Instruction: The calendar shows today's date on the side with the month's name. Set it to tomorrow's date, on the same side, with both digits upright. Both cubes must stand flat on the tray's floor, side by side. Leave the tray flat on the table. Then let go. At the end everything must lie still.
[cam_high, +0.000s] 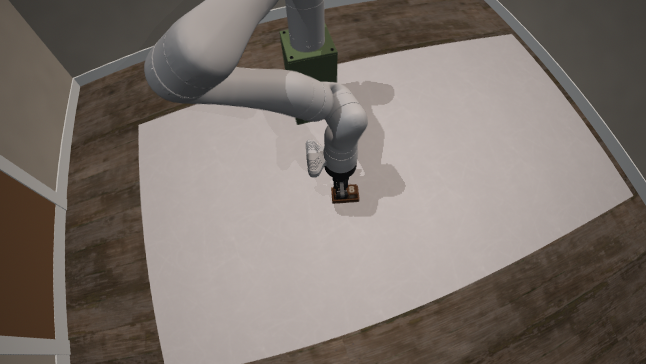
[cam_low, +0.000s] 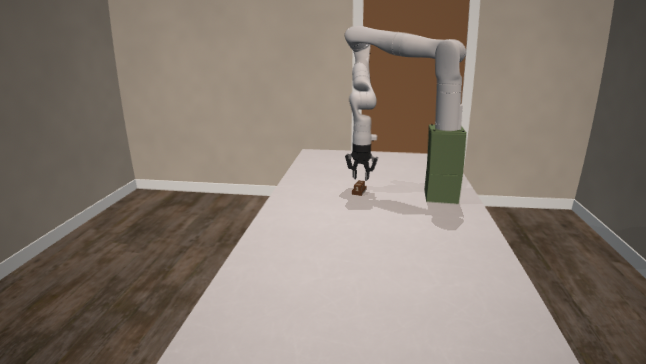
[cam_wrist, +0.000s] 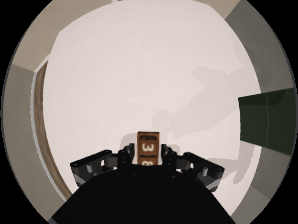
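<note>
Right now my hand is 1 cm short of the brown tray, 2 cm to the right of it and 6 cm above it. The rest, counted from my hand: cube 1 cm ahead, 3 cm to the left, 4 cm below.
</note>
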